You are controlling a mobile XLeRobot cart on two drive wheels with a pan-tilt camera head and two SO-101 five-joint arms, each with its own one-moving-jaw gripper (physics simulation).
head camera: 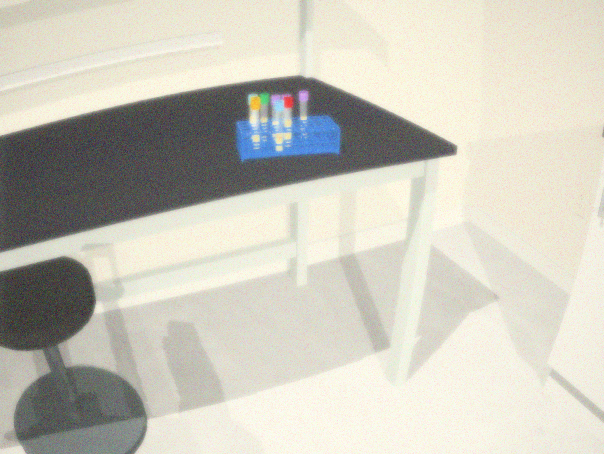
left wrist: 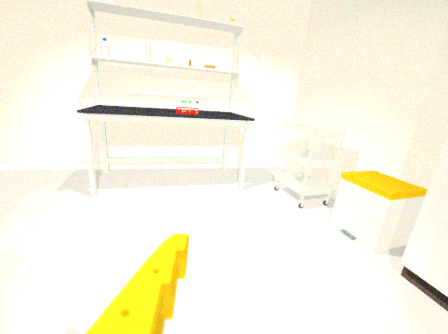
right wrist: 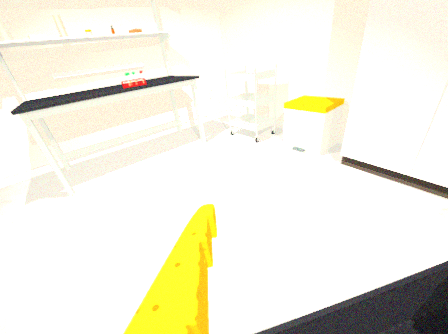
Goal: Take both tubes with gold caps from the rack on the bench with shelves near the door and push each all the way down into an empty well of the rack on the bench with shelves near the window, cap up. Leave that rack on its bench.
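Frame: origin at the left arm's base, x ahead, y left, z up, level; metres.
Where they show: left hand, its tool point: (left wrist: 187, 250); right hand, its tool point: (right wrist: 215, 215).
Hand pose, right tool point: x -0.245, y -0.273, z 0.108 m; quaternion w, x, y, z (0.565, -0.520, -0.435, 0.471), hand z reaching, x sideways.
Observation:
Each offset is from my right tool point to the top centre of the thing. "pt": to the spot under its first point. Level surfaces: height alone.
A blue rack {pt 1.437 m ahead, 0.007 m right, 0.113 m down} (head camera: 320, 144) stands on a black-topped bench {0.120 m down} (head camera: 150, 160) in the head view, toward its right end. Several upright tubes stand in it; one has a gold cap {pt 1.400 m ahead, 0.127 m left, 0.007 m down} (head camera: 255, 103) at the rack's left, and others have green, purple, light blue and red caps. A second gold cap cannot be made out. A red rack (left wrist: 187, 111) (right wrist: 134, 83) with green and red caps stands far off on a bench with shelves (left wrist: 140, 113) (right wrist: 90, 96). My left gripper (left wrist: 182, 240) and right gripper (right wrist: 210, 210) each show one notched jaw, fully open and empty, far from both racks.
A black stool {1.315 m ahead, 0.707 m left, 0.400 m down} (head camera: 45, 305) stands at the front left of the near bench, whose right leg {pt 1.484 m ahead, 0.257 m right, 0.491 m down} (head camera: 412, 280) reaches the floor. A white trolley (left wrist: 307, 160) (right wrist: 255, 105) and a yellow-lidded bin (left wrist: 382, 184) (right wrist: 314, 103) stand right of the far bench. A white cabinet (right wrist: 400, 100) is at the right.

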